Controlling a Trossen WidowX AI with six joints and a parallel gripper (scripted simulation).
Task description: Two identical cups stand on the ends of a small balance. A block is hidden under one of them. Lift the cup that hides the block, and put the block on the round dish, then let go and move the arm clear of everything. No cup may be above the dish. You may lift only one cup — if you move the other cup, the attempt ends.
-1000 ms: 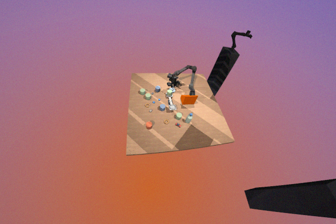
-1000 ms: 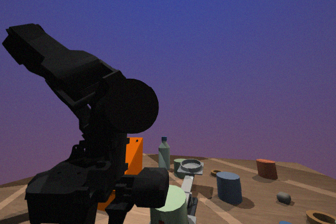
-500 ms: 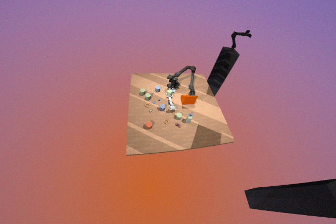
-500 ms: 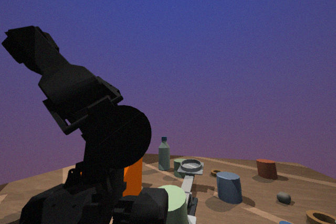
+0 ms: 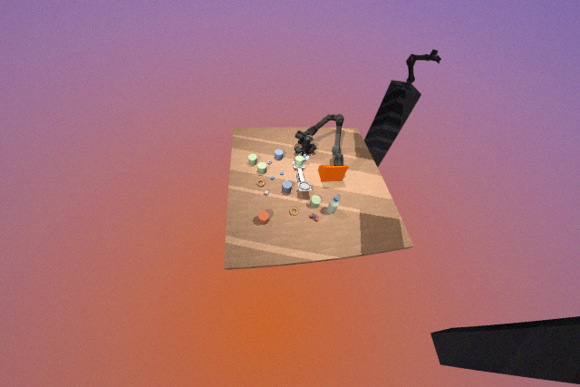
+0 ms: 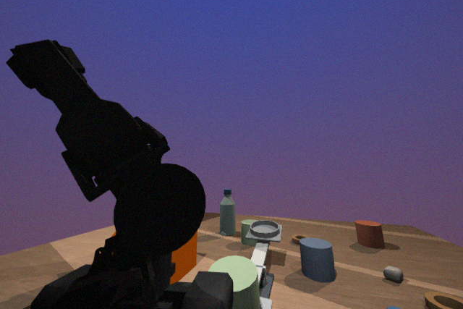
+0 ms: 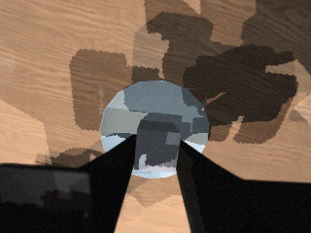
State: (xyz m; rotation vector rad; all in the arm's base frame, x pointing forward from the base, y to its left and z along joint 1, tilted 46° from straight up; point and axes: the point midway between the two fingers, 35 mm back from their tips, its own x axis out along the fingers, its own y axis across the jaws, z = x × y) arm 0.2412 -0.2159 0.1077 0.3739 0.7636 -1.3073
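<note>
My gripper tip is now 1 cm below the grey block. Also, from my gripper tip: balance beam 5 cm ahead, 25 cm to the left, 2 cm above; then grey pebble 32 cm ahead, 39 cm to the left, 1 cm below; then cup 6 cm ahead, 9 cm to the left, 4 cm above.
</note>
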